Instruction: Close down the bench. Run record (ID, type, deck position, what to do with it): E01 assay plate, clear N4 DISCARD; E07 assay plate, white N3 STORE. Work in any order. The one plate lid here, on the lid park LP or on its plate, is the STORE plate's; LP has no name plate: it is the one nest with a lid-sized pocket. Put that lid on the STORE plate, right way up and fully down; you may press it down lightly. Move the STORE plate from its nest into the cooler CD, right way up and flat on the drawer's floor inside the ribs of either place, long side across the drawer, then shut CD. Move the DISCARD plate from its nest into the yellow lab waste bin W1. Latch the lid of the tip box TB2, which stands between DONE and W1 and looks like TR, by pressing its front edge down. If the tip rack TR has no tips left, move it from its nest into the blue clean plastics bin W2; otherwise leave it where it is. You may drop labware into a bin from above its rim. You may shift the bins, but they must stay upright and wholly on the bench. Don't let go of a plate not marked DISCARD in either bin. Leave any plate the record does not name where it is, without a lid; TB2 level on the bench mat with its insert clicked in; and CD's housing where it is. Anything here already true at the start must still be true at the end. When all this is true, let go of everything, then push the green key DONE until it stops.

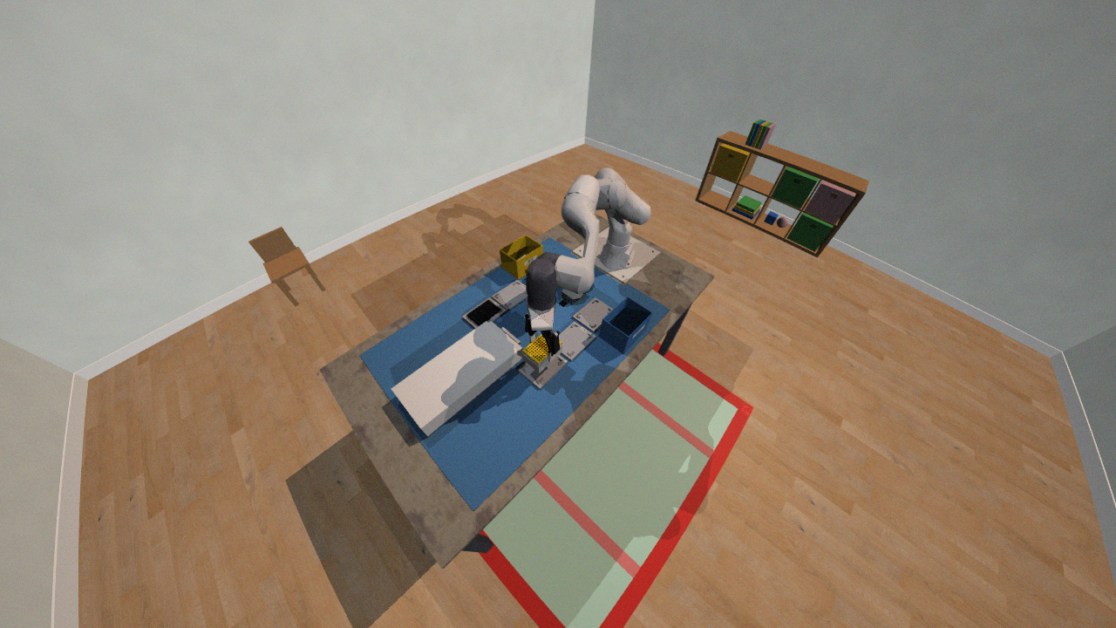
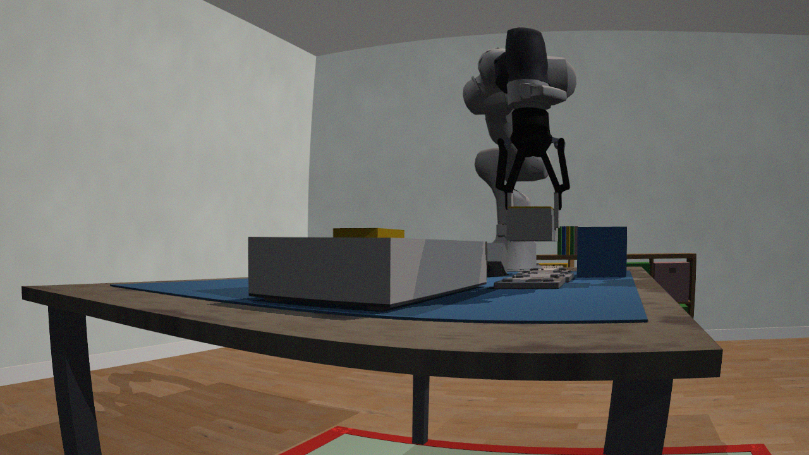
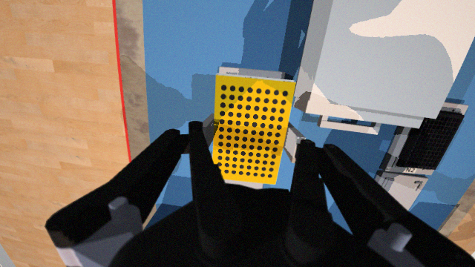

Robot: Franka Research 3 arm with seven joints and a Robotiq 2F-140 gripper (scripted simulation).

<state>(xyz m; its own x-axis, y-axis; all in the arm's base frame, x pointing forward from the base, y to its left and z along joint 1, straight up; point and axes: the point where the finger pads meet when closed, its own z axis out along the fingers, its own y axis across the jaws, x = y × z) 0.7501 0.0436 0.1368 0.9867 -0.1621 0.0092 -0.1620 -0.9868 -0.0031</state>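
Now: the blue bin W2 330 mm behind my hand, 200 mm to the left of it and 100 mm below it. Also, from my hand: nest N3: 170 mm behind, 30 mm to the left, 130 mm below; plate lid: 70 mm ahead, 200 mm to the right, 110 mm below; tip rack TR: 10 mm behind, 10 mm below.
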